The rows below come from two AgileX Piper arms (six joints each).
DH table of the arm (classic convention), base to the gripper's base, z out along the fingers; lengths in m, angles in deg. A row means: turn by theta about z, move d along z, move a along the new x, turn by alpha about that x. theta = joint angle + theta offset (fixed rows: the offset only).
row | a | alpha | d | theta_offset
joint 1 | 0 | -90 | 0.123 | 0
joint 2 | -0.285 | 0 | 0 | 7.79
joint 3 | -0.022 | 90 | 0 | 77.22
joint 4 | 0 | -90 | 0.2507 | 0
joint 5 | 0 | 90 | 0 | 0
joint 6 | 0 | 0 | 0.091 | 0
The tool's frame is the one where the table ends.
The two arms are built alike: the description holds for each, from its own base.
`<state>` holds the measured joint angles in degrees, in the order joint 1, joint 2, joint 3, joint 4, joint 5, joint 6, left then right.
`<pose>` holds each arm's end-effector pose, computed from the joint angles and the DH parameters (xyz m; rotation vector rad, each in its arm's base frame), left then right.
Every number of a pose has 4 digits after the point. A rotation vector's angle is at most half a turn.
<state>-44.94 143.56 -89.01 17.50 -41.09 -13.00 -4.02 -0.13 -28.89 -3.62 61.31 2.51</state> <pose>0.3535 -0.3782 0.0679 0.8287 1.5949 -0.7373 -0.0065 -0.0046 0.2778 0.1201 2.0434 -0.0921</pose>
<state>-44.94 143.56 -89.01 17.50 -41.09 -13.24 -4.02 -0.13 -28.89 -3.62 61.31 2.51</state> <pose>0.3535 -0.3782 0.0679 0.8256 1.5971 -0.7402 -0.0065 -0.0046 0.2778 0.1201 2.0434 -0.0921</pose>
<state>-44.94 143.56 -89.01 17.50 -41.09 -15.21 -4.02 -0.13 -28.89 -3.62 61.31 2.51</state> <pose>0.3535 -0.3782 0.0679 0.7999 1.6148 -0.7647 -0.0065 -0.0046 0.2778 0.1201 2.0434 -0.0921</pose>
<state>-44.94 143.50 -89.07 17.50 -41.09 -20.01 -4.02 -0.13 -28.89 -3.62 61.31 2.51</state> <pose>0.3537 -0.3784 0.0687 0.7353 1.6546 -0.8245 -0.0065 -0.0046 0.2778 0.1201 2.0434 -0.0921</pose>
